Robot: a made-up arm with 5 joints.
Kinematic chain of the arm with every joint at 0, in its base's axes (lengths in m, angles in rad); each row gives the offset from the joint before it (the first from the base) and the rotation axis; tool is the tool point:
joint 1: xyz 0 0 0.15 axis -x
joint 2: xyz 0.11 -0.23 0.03 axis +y
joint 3: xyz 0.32 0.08 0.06 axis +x
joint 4: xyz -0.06 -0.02 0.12 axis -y
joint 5: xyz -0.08 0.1 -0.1 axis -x
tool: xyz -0.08 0 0.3
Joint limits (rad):
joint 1: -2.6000..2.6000
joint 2: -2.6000..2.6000
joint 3: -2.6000..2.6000
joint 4: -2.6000..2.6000
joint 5: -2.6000..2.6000
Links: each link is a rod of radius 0.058 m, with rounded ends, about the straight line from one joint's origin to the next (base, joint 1, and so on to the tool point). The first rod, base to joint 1, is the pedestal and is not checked.
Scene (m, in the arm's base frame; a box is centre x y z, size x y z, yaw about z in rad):
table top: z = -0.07
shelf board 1: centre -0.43 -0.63 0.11 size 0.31 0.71 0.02 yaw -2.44
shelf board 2: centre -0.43 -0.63 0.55 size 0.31 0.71 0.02 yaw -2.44
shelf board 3: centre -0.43 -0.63 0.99 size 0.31 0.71 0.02 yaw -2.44
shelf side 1: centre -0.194 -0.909 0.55 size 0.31 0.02 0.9 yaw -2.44
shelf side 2: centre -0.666 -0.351 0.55 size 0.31 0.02 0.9 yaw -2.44
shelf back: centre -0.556 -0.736 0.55 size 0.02 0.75 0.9 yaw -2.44
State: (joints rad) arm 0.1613 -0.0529 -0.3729 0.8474 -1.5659
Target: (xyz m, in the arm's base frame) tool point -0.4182 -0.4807 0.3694
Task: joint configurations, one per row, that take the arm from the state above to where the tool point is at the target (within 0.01 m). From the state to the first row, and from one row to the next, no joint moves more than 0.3 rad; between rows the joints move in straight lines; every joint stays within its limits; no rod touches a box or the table.
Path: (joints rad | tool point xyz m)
1: 0.3036 0.2229 -0.1346 1.0540 -1.5908 | 0.3805 -0.3639 0.2513
2: 0.4458 0.4986 0.1036 1.2607 -1.6157 | 0.3763 -0.3903 0.1720
3: 0.5881 0.7744 0.3419 1.4673 -1.6405 | 0.3265 -0.4314 0.1146
4: 0.7304 1.0501 0.5801 1.6740 -1.6654 | 0.2403 -0.4783 0.0936
5: 0.8726 1.3259 0.8184 1.8806 -1.6903 | 0.1261 -0.5162 0.1156
6: 1.0149 1.6016 1.0566 2.0873 -1.7152 | -0.0077 -0.5245 0.1792
7: 1.1572 1.8774 1.2949 2.2939 -1.7400 | -0.1493 -0.4796 0.2722
8: 1.2994 2.1532 1.5331 2.5005 -1.7649 | -0.2795 -0.3635 0.3694
9: 1.1589 2.3021 1.5810 2.5256 -2.0433 | -0.3384 -0.4006 0.3773
10: 1.0184 2.4511 1.6290 2.5507 -2.3216 | -0.3846 -0.4399 0.3784
11: 0.8779 2.6000 1.6769 2.5758 -2.6000 | -0.4182 -0.4807 0.3694

